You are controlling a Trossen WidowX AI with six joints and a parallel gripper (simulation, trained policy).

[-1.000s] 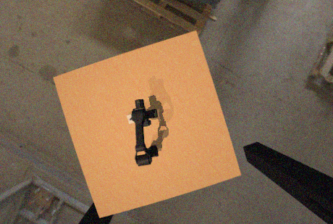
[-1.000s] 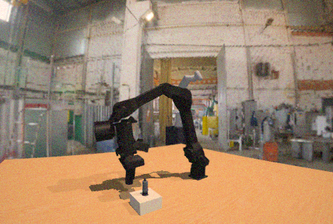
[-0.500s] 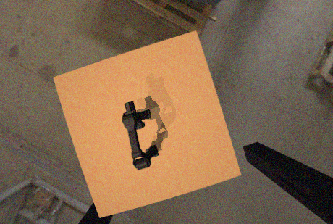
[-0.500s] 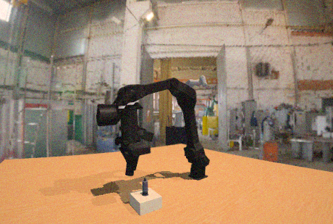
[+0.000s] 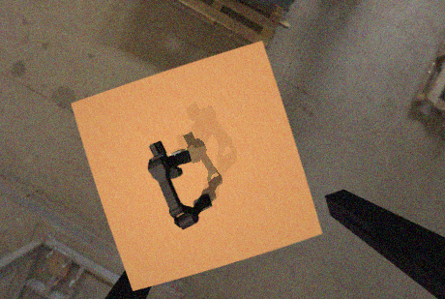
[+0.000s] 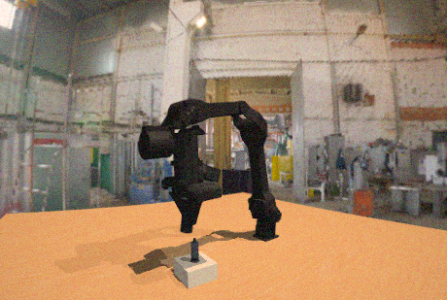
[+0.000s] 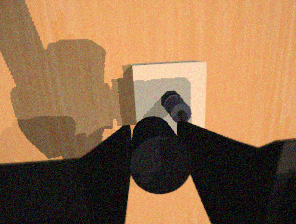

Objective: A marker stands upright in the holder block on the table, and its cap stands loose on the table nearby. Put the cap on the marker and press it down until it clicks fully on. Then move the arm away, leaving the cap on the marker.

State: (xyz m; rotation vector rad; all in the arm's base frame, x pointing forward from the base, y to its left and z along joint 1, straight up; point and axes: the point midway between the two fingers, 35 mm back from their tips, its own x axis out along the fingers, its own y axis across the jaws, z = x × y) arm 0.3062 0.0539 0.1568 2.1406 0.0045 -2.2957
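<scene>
Right now my gripper tip is 100 mm above the holder block and 30 mm to the right of it. Also, from my gripper tip: dark cap (10 mm ahead, 10 mm above).
</scene>
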